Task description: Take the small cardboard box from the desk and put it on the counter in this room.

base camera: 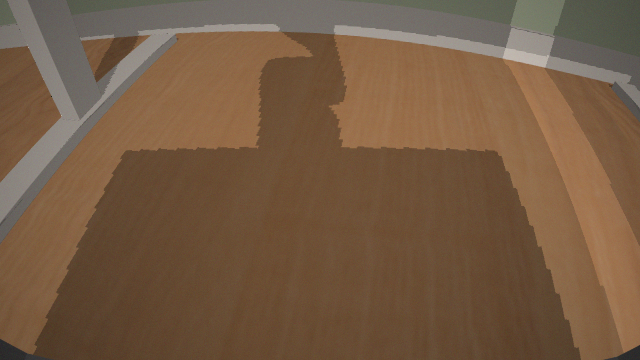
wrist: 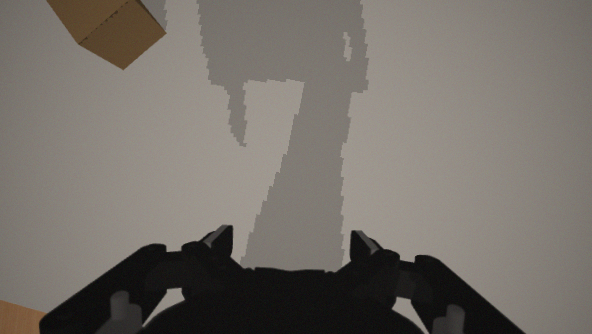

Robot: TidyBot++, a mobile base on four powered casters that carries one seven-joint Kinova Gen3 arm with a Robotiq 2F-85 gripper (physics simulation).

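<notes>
The small cardboard box [wrist: 122, 35] stands on the pale grey desk top [wrist: 450, 150], at the upper left of the wrist view, partly cut off by the view's top edge. My gripper [wrist: 291, 241] is open, with nothing between its fingers, above the desk top. The box lies beyond the fingertips and to their left, apart from them. The box does not show in the base camera view, and the counter cannot be made out in either view.
In the base camera view, a grey desk leg [base camera: 55, 60] and its foot bar [base camera: 45, 145] stand on the wooden floor at the left. Another grey bar [base camera: 631, 97] shows at the right edge. A green wall with a pale baseboard [base camera: 425, 42] runs across the back.
</notes>
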